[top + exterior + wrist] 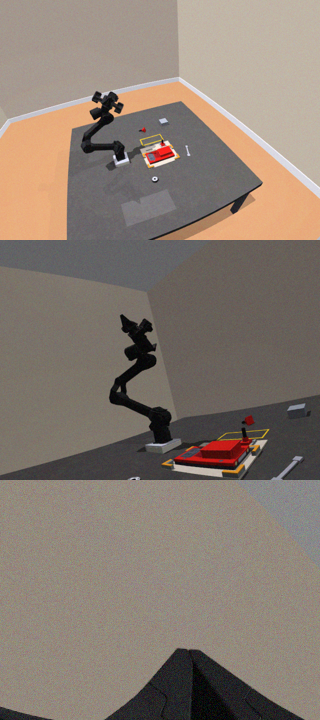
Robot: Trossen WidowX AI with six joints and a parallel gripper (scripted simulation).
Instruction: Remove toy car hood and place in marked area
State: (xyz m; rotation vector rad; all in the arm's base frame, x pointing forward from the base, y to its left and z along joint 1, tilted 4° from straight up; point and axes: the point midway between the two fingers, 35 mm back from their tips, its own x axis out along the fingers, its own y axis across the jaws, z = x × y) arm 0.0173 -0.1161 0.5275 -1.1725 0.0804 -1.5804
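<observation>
Right now my gripper tip is 30 cm short of the red hood, 3 cm to the left of it and 54 cm above it. The rest, counted from my gripper tip: wrench-like bar 47 cm ahead, 10 cm to the right, 58 cm below; then grey engine block 30 cm ahead, 3 cm to the right, 56 cm below.
</observation>
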